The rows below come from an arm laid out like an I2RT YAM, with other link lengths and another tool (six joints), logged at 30 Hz.
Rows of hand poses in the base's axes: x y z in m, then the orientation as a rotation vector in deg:
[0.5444 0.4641 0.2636 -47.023 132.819 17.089]
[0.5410 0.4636 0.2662 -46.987 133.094 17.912]
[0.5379 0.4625 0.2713 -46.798 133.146 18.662]
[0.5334 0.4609 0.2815 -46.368 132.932 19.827]
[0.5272 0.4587 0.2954 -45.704 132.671 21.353]
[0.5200 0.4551 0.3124 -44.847 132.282 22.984]
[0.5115 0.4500 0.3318 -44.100 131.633 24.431]
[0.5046 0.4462 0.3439 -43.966 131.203 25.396]
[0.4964 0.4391 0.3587 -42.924 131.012 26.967]
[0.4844 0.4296 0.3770 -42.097 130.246 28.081]
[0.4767 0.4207 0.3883 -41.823 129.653 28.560]
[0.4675 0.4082 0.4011 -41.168 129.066 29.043]
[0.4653 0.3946 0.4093 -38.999 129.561 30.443]
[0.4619 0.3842 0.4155 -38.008 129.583 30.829]
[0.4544 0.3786 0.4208 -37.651 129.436 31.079]
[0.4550 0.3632 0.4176 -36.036 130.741 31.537]
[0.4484 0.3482 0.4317 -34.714 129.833 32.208]
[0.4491 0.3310 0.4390 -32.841 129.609 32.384]
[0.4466 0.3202 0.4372 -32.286 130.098 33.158]
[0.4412 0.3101 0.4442 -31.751 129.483 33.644]
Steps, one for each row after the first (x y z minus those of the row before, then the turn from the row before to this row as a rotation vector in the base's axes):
[-0.0034 -0.0005 0.0026 0.454 0.512 0.146]
[-0.0031 -0.0011 0.0051 0.527 0.267 0.053]
[-0.0045 -0.0016 0.0102 0.958 0.135 0.029]
[-0.0062 -0.0022 0.0139 1.279 0.194 -0.034]
[-0.0072 -0.0036 0.0170 1.450 0.107 -0.125]
[-0.0085 -0.0051 0.0194 1.385 -0.163 -0.064]
[-0.0069 -0.0038 0.0121 0.803 -0.064 0.219]
[-0.0082 -0.0071 0.0148 1.401 0.298 -0.281]
[-0.0120 -0.0095 0.0183 1.243 -0.353 -0.205]
[-0.0077 -0.0089 0.0113 0.602 -0.381 -0.008]
[-0.0092 -0.0125 0.0128 0.731 -0.393 -0.280]
[-0.0022 -0.0136 0.0082 1.432 0.856 -1.164]
[-0.0034 -0.0104 0.0062 0.563 0.127 -0.596]
[-0.0075 -0.0056 0.0053 0.327 -0.055 -0.173]
[0.0006 -0.0154 -0.0032 0.363 1.319 -1.074]
[-0.0066 -0.0150 0.0141 1.159 -0.612 -0.721]
[0.0007 -0.0172 0.0073 0.791 -0.140 -1.293]
[-0.0025 -0.0108 -0.0018 0.511 0.713 -0.158]
[-0.0054 -0.0101 0.0070 0.687 -0.394 -0.228]

